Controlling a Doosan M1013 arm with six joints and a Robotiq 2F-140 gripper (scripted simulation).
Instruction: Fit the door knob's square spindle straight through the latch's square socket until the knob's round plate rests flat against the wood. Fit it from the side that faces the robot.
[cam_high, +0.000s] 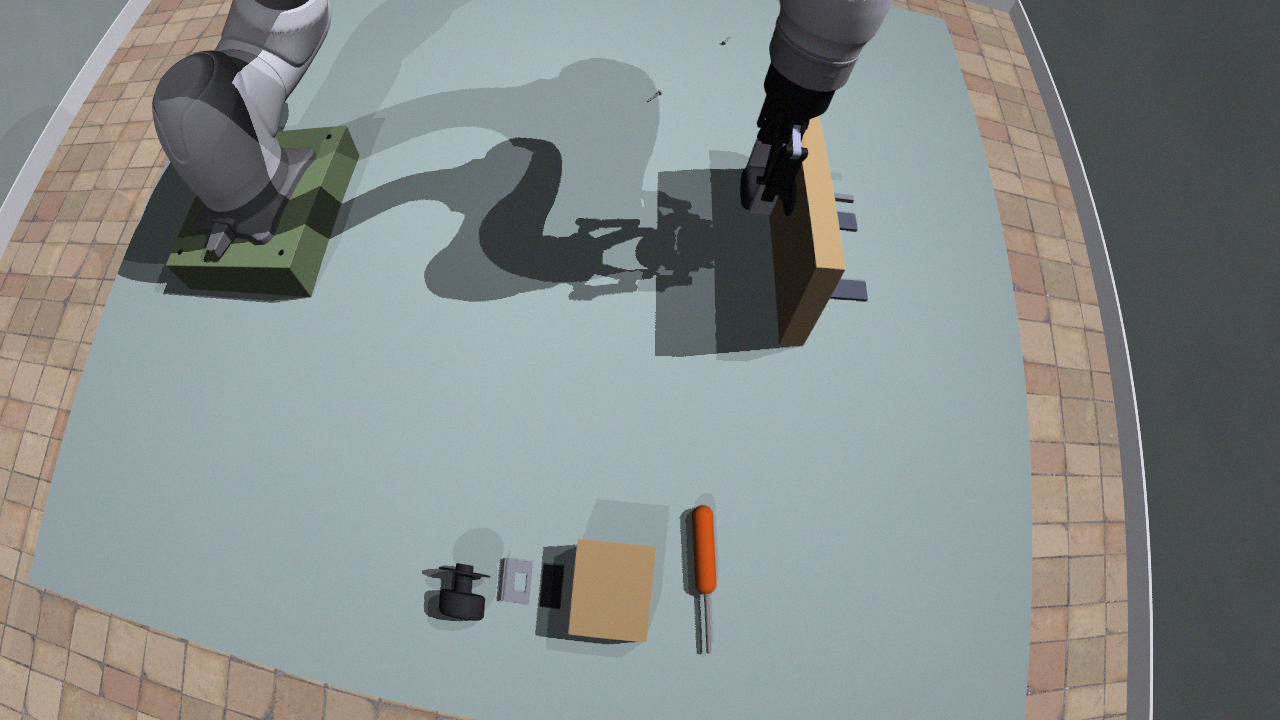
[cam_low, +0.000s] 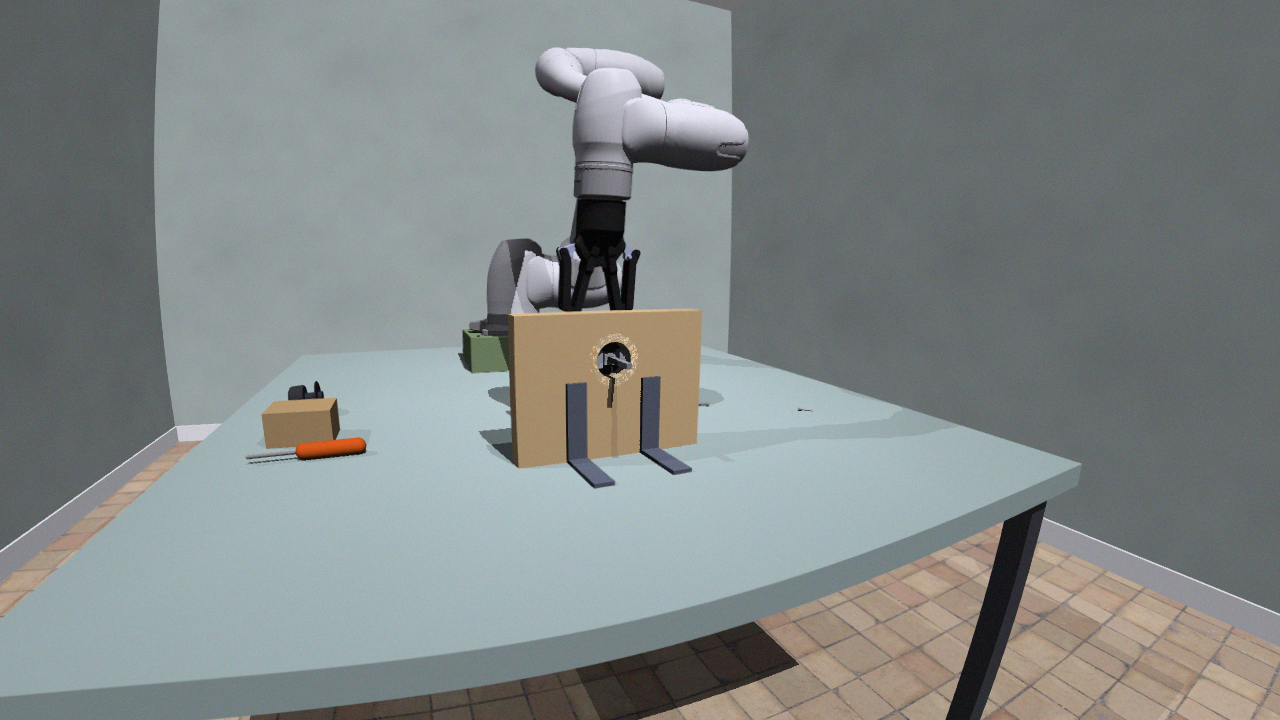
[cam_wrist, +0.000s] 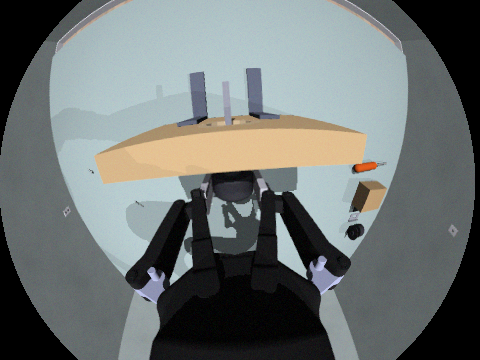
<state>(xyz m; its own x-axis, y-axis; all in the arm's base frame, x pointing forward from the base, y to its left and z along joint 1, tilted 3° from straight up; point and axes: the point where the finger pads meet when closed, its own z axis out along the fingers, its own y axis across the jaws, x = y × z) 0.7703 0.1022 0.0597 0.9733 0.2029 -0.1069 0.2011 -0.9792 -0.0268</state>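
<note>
The latch socket is 6 cm ahead of my hand, 3 cm below it and 1 cm to the left of it. Round my hand: orange-handled screwdriver: 48 cm to the right, 16 cm below, 4 cm ahead; then wooden block: 51 cm to the right, 14 cm below, 7 cm behind; then upright wood panel: 6 cm ahead, 5 cm below, 1 cm to the left.
</note>
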